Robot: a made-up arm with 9 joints.
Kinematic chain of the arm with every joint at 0, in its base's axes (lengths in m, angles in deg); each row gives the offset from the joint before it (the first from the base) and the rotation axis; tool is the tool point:
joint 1: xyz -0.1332 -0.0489 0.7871 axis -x
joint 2: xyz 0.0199 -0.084 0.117 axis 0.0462 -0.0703 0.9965
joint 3: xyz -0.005 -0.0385 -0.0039 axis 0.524 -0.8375 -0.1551
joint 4: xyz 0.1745 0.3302 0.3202 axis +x
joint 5: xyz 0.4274 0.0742 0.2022 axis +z
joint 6: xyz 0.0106 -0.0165 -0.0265 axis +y
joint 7: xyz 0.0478 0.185 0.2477 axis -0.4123 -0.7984 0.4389
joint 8: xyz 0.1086 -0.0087 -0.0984 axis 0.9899 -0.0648 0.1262
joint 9: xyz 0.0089 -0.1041 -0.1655 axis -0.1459 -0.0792 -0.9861
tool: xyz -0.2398 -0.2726 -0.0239
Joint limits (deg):
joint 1: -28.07..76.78
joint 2: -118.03..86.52
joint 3: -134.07..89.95
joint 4: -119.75..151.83
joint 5: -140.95..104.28
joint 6: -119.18..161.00
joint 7: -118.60..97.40
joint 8: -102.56..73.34
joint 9: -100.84..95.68
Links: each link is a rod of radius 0.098 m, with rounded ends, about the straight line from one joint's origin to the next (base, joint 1, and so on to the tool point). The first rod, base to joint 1, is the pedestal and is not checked.
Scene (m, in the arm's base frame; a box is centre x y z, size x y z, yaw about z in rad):
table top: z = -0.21
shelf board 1: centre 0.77 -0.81 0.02 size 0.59 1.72 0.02 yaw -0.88
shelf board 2: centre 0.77 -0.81 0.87 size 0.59 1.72 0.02 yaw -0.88
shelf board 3: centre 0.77 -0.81 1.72 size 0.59 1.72 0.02 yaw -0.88
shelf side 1: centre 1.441 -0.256 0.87 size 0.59 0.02 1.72 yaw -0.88
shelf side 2: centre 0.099 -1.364 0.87 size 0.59 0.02 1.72 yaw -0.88
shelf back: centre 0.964 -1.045 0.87 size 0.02 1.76 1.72 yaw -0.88
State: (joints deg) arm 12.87 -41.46 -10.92 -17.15 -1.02 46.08 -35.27 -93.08 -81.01
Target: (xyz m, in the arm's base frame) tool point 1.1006 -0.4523 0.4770
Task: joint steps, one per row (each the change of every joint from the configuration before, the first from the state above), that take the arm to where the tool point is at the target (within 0.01 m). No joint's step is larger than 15 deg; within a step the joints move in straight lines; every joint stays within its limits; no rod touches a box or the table.
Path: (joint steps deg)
1: 5.09 6.35 0.80 0.72 -6.06 2.69 -9.09 8.77 -7.36
2: 5.09 6.35 0.80 0.72 -6.06 2.70 -9.09 8.76 -7.36
3: -9.73 6.44 -14.42 -0.82 6.02 3.57 1.69 -4.54 -0.58
4: -9.73 6.44 -14.43 -0.82 6.02 3.57 1.69 -4.53 -0.58
5: -9.73 6.43 -14.42 -0.82 6.02 3.57 1.69 -4.54 -0.58
6: 4.40 -14.22 6.88 -1.15 2.51 -5.80 9.95 -6.70 9.54
7: 4.40 -14.23 6.88 -1.15 2.51 -5.80 9.94 -6.70 9.55

